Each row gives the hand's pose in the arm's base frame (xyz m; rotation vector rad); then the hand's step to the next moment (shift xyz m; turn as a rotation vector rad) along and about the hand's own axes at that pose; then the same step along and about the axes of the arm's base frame.
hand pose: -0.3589 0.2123 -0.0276 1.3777 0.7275 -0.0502
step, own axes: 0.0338 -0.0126 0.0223 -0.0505 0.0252 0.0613
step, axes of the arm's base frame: 0.0307 -0.0102 -0.0274 -0.0016 -0.0683 0.0477
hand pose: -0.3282 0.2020 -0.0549 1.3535 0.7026 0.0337
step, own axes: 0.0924 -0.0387 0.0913 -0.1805 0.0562 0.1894
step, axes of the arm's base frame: 0.1031 -0.0515 -0.0713 -0.0325 -0.2265 0.1387
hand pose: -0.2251 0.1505 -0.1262 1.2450 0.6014 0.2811
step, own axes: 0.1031 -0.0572 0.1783 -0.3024 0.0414 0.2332
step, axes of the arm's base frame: 0.1785 -0.1076 -0.0477 -0.1086 -0.3287 0.1665
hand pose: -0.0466 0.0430 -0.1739 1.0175 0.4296 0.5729
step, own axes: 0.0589 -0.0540 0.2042 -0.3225 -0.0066 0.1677
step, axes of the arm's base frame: 0.1778 -0.1208 0.0431 -0.1506 -0.3169 0.0951
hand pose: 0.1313 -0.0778 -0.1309 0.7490 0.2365 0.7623
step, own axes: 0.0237 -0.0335 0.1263 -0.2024 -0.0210 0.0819
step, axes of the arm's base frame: 0.0918 -0.0662 0.0695 -0.0959 -0.1948 0.0312
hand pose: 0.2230 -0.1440 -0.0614 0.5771 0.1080 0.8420
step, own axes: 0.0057 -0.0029 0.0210 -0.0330 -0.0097 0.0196
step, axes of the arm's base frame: 0.0123 -0.0066 0.0169 -0.0095 -0.0378 0.0071
